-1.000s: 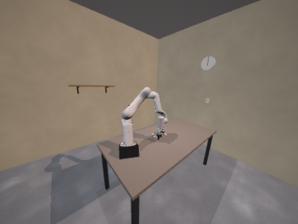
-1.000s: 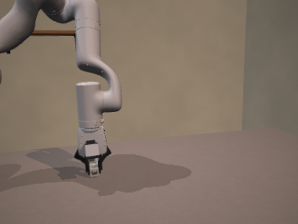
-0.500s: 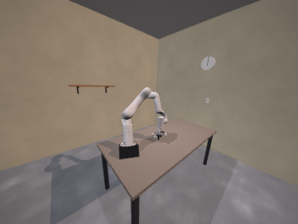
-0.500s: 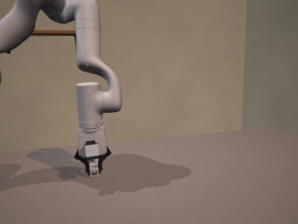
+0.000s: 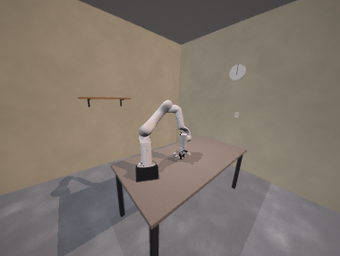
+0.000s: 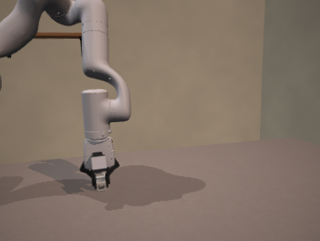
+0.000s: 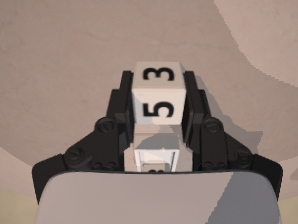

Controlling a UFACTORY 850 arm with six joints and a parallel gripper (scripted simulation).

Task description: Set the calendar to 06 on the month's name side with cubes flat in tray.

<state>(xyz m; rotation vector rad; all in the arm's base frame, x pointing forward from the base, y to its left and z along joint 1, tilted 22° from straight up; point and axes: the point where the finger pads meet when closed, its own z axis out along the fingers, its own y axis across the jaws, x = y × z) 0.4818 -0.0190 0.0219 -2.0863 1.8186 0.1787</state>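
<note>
My hand is 10 mm above the white number cube. The rest, counted from my hand: white calendar tray (110 mm to the left, 20 mm below, 20 mm behind).
</note>
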